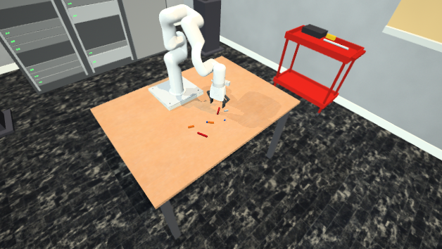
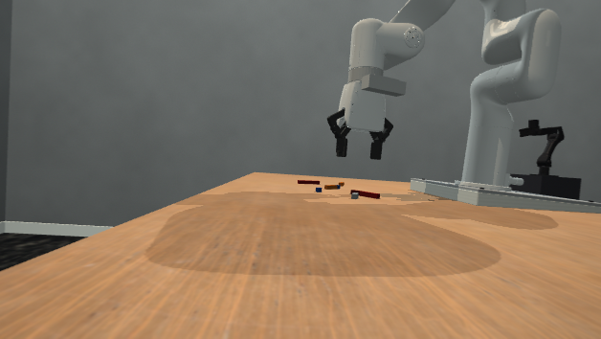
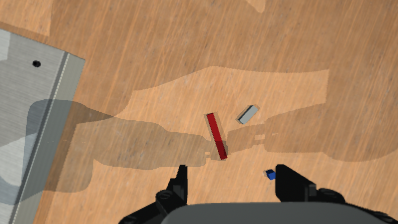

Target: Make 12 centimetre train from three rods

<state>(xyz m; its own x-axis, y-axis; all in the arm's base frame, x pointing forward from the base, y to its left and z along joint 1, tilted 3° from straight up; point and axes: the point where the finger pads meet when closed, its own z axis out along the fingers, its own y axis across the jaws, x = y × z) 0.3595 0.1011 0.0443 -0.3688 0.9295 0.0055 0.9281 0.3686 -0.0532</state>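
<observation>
The red rod is 90 mm below my hand, 20 mm to the left of it and 10 mm behind it. From my hand the other things lie so: grey rod 90 mm below, 70 mm to the left, 20 mm ahead; then blue rod 90 mm below, 90 mm ahead.
</observation>
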